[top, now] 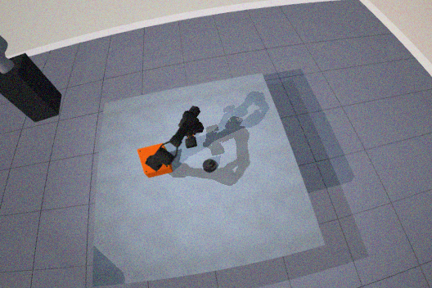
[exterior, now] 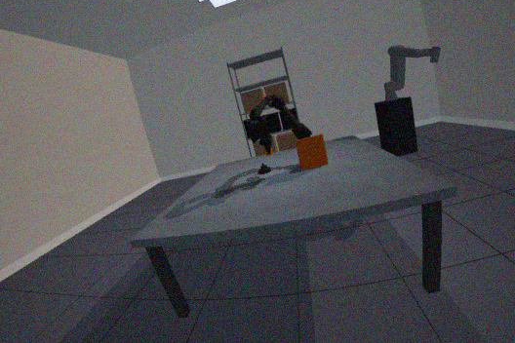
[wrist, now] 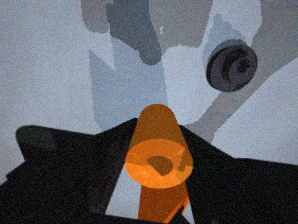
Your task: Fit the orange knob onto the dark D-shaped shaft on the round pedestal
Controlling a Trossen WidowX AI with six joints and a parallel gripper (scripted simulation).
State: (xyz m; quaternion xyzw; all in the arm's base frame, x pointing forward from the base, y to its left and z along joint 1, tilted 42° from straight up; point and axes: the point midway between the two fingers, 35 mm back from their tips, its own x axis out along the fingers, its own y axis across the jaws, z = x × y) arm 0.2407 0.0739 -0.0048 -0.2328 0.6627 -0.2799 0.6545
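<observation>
My gripper tip is 60 mm short of the dark round pedestal, 140 mm to the left of it and 110 mm above it. From my gripper tip the other things lie so: orange knob 20 mm above.
</observation>
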